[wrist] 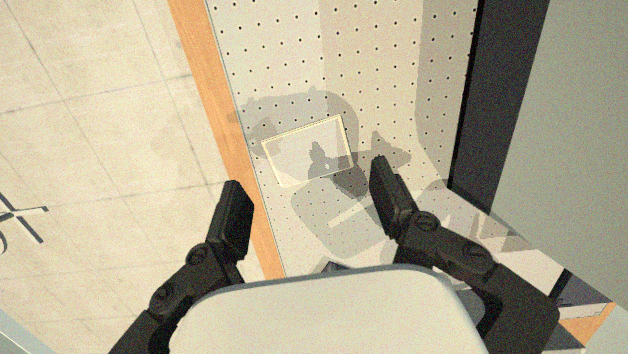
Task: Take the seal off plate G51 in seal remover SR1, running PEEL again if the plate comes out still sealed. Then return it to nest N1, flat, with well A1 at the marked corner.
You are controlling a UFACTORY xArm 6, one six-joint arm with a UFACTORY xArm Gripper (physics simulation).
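Frame: origin at the arm's base, x left, y up, z ahead, level; millimetres.
Seen in the pictures: gripper, between the fingertips: [307, 182].
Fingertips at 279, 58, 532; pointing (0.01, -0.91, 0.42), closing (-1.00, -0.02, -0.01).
Offsets run from my fingertips to a thing's top centre, as dx, dy, dz. "*": to the spot under its first point. Level surfaces: height alone.
My gripper [307, 182] is open, with nothing between its fingers. The fingers stand wide apart above the bench edge, the left one over the floor side and the right one over the perforated bench top. A pale rectangle with a cream border @[* +13, -165, +10] [301, 131] lies flat on the bench beyond the fingertips, partly in shadow; I cannot tell whether it is a plate or a marked area. A small part of a dark grey block @[-20, -116, -366] [334, 267] shows just above the gripper's housing, which hides the rest. Plate G51, its seal, well A1 and the labels SR1 and N1 cannot be made out.
A large grey-green body [565, 110] with a dark side strip [510, 95] fills the right. The perforated bench top @[dy -182] [280, 45] has an orange wooden edge [200, 50], with tiled floor [100, 150] to its left. Another dark item @[* -353, -61, -265] [582, 290] shows at lower right.
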